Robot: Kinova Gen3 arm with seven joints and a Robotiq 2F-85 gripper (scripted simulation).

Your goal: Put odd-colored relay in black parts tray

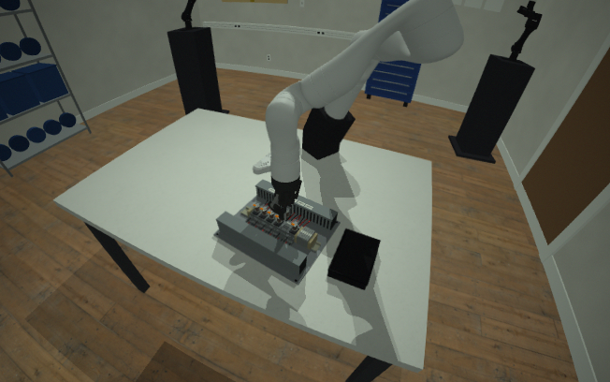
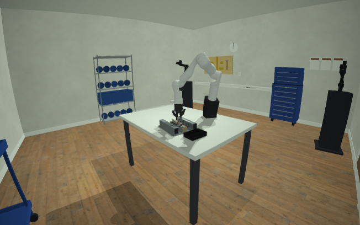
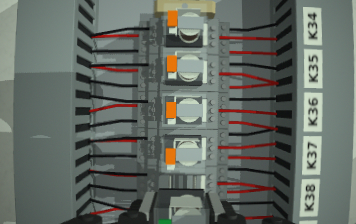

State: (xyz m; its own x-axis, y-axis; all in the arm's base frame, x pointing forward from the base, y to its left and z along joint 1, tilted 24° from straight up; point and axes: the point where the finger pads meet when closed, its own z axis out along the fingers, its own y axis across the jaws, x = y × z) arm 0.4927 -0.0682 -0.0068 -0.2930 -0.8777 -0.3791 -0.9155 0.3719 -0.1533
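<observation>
Now: the black parts tray 5 cm ahead of my hand, 22 cm to the left of it and 8 cm below it. From my hand the other things lie so: grey relay panel: 1 cm behind, 3 cm to the right, 7 cm below; relay: 1 cm below.
</observation>
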